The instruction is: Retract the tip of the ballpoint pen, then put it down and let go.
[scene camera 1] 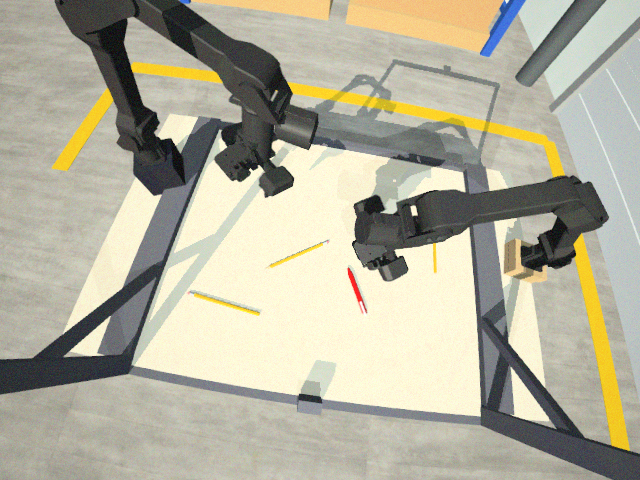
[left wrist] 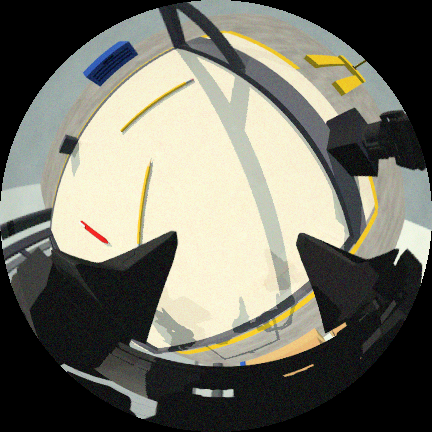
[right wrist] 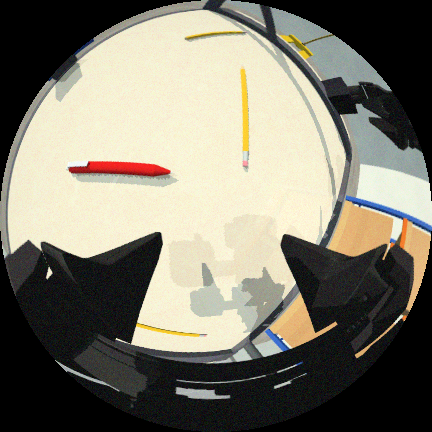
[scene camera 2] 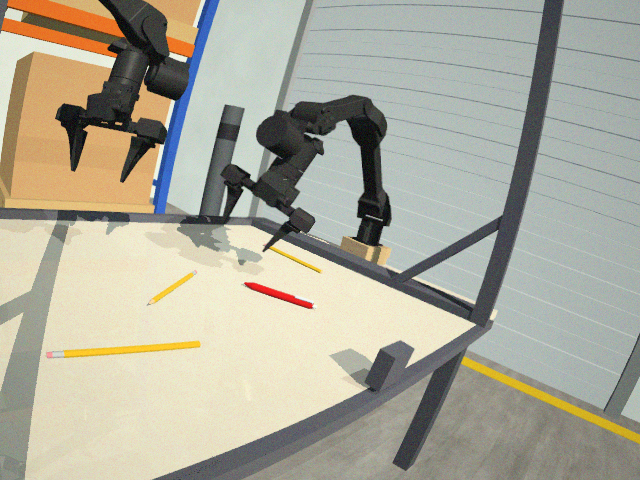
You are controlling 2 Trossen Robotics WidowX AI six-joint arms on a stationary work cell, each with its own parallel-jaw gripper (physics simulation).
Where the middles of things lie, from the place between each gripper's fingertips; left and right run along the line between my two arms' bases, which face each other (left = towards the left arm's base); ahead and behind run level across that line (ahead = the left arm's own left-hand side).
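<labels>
Counting from my right hand, I see the red ballpoint pen [right wrist: 120,167] 10 mm to the right of it, 110 mm behind it and 70 mm below it. The tan block [scene camera 1: 512,250] is 490 mm to the right of my right hand, 80 mm ahead of it and 50 mm below it, and the grey block [scene camera 2: 391,360] is 380 mm behind that same right hand, 50 mm to the left of it and 40 mm below it.
From my left hand, I find the red ballpoint pen 160 mm behind it, 300 mm to the right of it and 140 mm below it. The tan block is 40 mm ahead of my left hand, 770 mm to the right of it and 120 mm below it. As for the grey block, it is 240 mm to the right of my left hand, 430 mm behind it and 120 mm below it.
</labels>
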